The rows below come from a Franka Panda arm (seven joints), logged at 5 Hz.
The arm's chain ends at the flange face. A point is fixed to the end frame.
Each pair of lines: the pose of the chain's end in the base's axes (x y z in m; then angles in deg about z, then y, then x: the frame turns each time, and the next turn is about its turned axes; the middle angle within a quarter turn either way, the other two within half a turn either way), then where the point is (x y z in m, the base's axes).
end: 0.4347 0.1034 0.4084 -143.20 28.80 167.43
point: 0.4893 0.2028 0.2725
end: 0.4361 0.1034 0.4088 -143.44 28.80 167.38
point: 0.4910 0.2027 0.2729
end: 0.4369 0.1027 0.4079 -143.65 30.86 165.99
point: 0.4931 0.2075 0.2768
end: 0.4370 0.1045 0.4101 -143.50 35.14 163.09
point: 0.4943 0.2209 0.2897
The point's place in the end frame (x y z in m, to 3 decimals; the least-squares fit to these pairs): -0.025 0.009 0.175
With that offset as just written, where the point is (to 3 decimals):
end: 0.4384 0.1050 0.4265 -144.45 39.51 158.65
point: 0.495 0.234 0.319
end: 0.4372 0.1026 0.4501 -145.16 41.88 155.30
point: 0.491 0.239 0.351
